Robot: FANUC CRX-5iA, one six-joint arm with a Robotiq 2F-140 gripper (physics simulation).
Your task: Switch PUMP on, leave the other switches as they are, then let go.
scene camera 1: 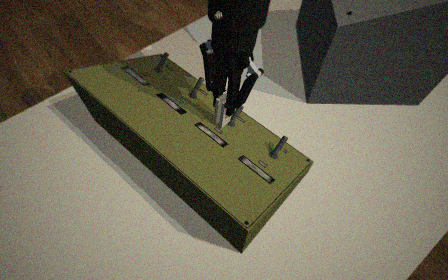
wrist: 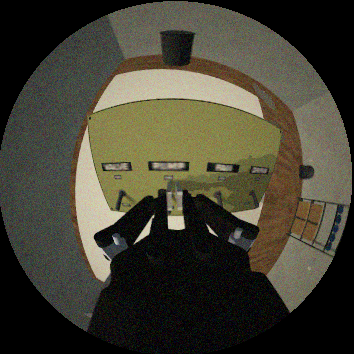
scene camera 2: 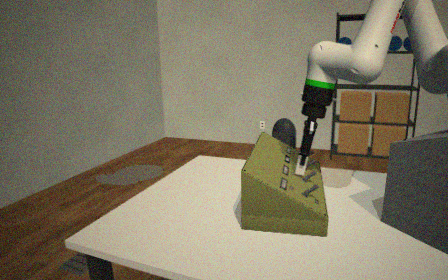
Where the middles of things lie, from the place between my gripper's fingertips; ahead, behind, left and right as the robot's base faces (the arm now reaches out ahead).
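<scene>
Olive sloped switch panel (scene camera 1: 230, 176) seen 40 mm to the right of my hand, 50 mm ahead of it and 30 mm below it.
</scene>
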